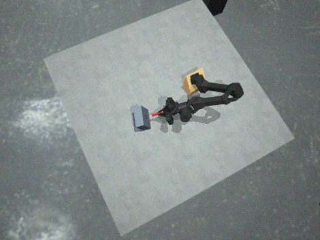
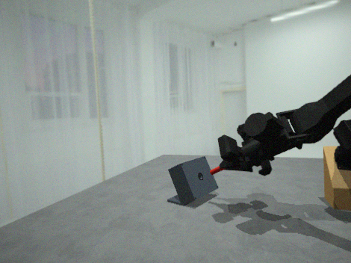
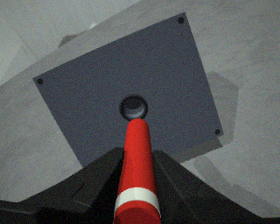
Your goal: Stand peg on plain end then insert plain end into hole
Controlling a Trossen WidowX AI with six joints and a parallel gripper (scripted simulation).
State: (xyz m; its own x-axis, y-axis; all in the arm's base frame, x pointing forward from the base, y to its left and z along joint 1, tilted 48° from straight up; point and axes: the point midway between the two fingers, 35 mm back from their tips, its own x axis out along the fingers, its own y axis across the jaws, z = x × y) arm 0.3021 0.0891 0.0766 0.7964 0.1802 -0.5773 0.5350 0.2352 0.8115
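Right now my gripper tip is 9 cm short of the sloped dark panel, 3 cm to the left of it and 5 cm above it. From my gripper tip the other things lie so: red peg (1 cm behind, 1 cm to the left, 1 cm above).
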